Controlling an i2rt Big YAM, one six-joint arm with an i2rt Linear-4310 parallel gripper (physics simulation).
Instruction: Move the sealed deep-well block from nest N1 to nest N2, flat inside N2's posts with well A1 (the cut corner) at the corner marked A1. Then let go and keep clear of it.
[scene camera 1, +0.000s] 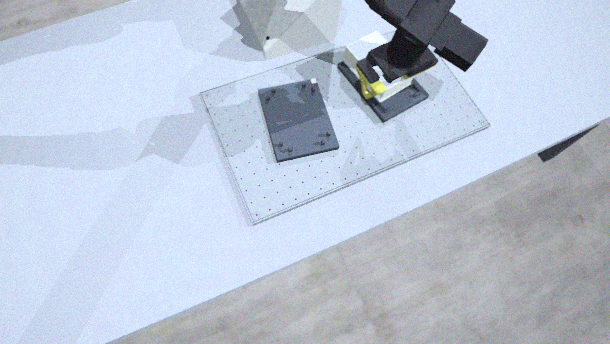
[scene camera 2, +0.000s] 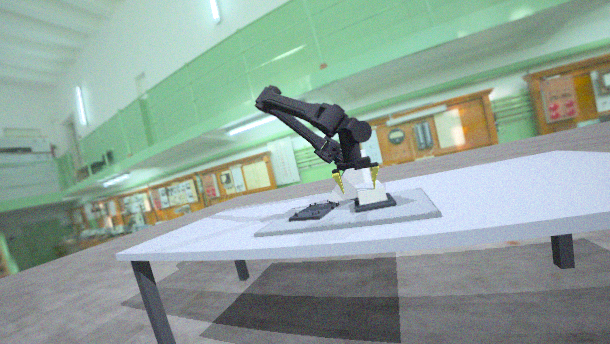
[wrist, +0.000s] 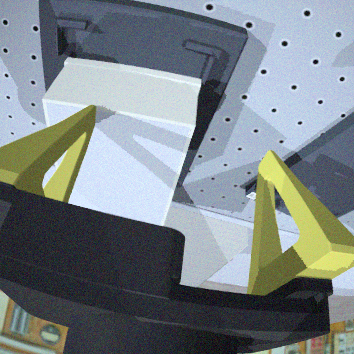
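The white deep-well block stands in the dark nest N1, partly hidden under the arm in scene camera 1. Its cut corner cannot be made out. The dark nest N2 has small posts at its corners and no block. A small white mark lies by one corner of it. My gripper is open at the block, off-centre: in the wrist view the left fingertip overlaps its top and the right one is well beside it.
Both nests stand on a pale perforated board on a white table. A pale faceted object stands behind the board, near N1 and N2. The table's front edge runs beyond the board.
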